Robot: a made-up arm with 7 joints. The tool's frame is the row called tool. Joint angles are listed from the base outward.
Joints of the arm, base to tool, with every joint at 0 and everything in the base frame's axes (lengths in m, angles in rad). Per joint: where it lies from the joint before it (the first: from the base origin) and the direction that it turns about. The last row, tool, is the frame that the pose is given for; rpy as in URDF.
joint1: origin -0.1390 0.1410 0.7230 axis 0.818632 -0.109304 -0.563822
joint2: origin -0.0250 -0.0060 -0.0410 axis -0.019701 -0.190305 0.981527
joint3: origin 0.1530 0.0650 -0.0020 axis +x
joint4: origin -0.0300 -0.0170 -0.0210 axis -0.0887 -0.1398 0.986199
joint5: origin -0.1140 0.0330 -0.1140 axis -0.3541 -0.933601 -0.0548
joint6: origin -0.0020 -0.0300 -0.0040 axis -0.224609 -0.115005 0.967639
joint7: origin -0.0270 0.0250 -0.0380 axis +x
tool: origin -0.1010 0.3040 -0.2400 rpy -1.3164 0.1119 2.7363
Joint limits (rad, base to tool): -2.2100..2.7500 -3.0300..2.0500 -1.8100..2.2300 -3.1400..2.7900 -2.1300..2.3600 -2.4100..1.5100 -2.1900..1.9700
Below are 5 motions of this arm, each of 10 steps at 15 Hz.
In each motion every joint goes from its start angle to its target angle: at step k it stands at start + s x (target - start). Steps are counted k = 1, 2, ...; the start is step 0. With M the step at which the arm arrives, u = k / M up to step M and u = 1 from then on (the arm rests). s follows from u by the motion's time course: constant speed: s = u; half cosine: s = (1 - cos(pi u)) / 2; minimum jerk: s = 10 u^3 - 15 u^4 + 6 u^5.
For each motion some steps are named. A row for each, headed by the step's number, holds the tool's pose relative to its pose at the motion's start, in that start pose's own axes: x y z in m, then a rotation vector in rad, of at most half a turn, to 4 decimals.
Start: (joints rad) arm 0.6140 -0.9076 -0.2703 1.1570 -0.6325 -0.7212 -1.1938
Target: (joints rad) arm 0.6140 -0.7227 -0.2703 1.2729 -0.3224 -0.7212 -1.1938
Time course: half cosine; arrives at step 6
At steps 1, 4, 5, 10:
1: -0.0132 0.0046 -0.0065 -0.0022 0.0265 0.0186
4: -0.1588 0.0323 -0.0548 -0.0419 0.2868 0.2168
5: -0.1998 0.0331 -0.0621 -0.0578 0.3533 0.2724
10: -0.2148 0.0326 -0.0643 -0.0641 0.3772 0.2930

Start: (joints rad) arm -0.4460 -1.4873 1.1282 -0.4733 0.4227 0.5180 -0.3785
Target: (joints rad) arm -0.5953 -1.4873 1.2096 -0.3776 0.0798 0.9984 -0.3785
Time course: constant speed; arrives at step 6
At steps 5, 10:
5: 0.0936 -0.0053 0.1084 -0.3359 -0.4750 0.2424
10: 0.1041 0.0005 0.1309 -0.4089 -0.5645 0.2977

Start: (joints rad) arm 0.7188 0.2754 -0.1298 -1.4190 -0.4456 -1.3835 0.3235
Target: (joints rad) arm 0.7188 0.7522 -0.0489 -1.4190 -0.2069 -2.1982 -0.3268
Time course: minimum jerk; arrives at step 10
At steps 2, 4, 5, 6, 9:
2: -0.0123 0.0105 0.0018 0.0260 0.0185 0.0174
4: -0.0680 0.0518 0.0136 0.1431 0.1011 0.0814
5: -0.1060 0.0756 0.0256 0.2268 0.1576 0.1128
6: -0.1417 0.0954 0.0402 0.3124 0.2115 0.1330
9: -0.1935 0.1210 0.0707 0.4634 0.2935 0.1426

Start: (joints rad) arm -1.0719 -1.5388 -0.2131 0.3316 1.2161 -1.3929 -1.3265
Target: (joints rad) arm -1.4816 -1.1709 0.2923 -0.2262 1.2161 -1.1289 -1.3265
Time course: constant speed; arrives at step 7
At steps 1, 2, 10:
1: 0.0076 -0.0350 -0.0194 -0.0474 0.0370 -0.0372
2: 0.0160 -0.0690 -0.0326 -0.0884 0.0647 -0.0735
10: 0.0718 -0.1936 -0.0188 -0.2065 0.0708 -0.1943

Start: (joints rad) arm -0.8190 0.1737 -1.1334 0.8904 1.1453 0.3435 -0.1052
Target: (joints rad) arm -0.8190 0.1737 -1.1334 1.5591 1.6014 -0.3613 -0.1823
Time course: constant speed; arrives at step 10
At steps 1, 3, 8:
1: -0.0277 0.0022 -0.0212 -0.0410 0.0733 0.0357
3: -0.0871 -0.0074 -0.0600 -0.1385 0.2227 0.0938
8: -0.2409 -0.1053 -0.1098 -0.4652 0.5927 0.1511

